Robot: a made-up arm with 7 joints.
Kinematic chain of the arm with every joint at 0, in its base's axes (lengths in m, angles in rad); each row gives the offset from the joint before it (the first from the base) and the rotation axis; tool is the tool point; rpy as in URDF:
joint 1: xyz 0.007 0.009 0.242 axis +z
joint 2: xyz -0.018 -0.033 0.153 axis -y
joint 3: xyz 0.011 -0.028 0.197 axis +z
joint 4: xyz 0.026 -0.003 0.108 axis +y
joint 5: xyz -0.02 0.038 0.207 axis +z
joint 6: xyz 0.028 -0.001 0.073 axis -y
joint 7: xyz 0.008 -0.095 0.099 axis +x
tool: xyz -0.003 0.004 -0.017 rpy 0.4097 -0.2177 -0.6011
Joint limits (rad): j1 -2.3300..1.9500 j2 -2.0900..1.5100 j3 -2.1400..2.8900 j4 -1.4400..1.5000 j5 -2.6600..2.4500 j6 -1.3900..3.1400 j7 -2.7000..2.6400
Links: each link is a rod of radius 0.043 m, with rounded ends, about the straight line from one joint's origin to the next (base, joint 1, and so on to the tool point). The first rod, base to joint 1, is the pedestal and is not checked.
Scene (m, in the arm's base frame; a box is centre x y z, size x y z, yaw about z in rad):
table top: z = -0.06
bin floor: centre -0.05 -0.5 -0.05 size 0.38 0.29 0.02 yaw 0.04
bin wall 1: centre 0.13 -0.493 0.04 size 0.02 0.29 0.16 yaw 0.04
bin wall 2: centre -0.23 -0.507 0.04 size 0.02 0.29 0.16 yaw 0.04
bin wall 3: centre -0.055 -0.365 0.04 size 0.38 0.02 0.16 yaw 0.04
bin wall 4: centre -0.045 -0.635 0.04 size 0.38 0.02 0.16 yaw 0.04
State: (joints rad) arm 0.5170 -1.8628 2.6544 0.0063 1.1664 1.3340 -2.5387
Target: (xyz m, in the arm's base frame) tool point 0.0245 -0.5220 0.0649
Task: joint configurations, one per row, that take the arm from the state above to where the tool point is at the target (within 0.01 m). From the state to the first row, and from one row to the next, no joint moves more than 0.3 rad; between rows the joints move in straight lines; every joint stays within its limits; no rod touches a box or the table.
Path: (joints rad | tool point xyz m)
1: 0.2415 -1.7910 2.5648 -0.1696 1.1394 1.3387 -2.5474 | 0.5630 0.1645 0.2209
2: -0.0340 -1.7192 2.4752 -0.3456 1.1123 1.3435 -2.5562 | 0.5784 -0.0295 0.2122
3: -0.3095 -1.6473 2.3857 -0.5215 1.0853 1.3482 -2.5649 | 0.5235 -0.2225 0.2117
4: -0.5850 -1.5755 2.2961 -0.6975 1.0582 1.3530 -2.5737 | 0.4004 -0.3854 0.2196
5: -0.8605 -1.5037 2.2065 -0.8734 1.0312 1.3577 -2.5824 | 0.2251 -0.4913 0.2354
6: -1.1360 -1.4319 2.1169 -1.0494 1.0042 1.3624 -2.5911 | 0.0245 -0.5220 0.2576
7: -1.1778 -1.6549 2.1258 -0.8895 1.0646 1.1669 -2.5860 | 0.0239 -0.5328 0.1628
8: -1.2195 -1.8779 2.1348 -0.7296 1.1251 0.9713 -2.5809 | 0.0245 -0.5220 0.0649

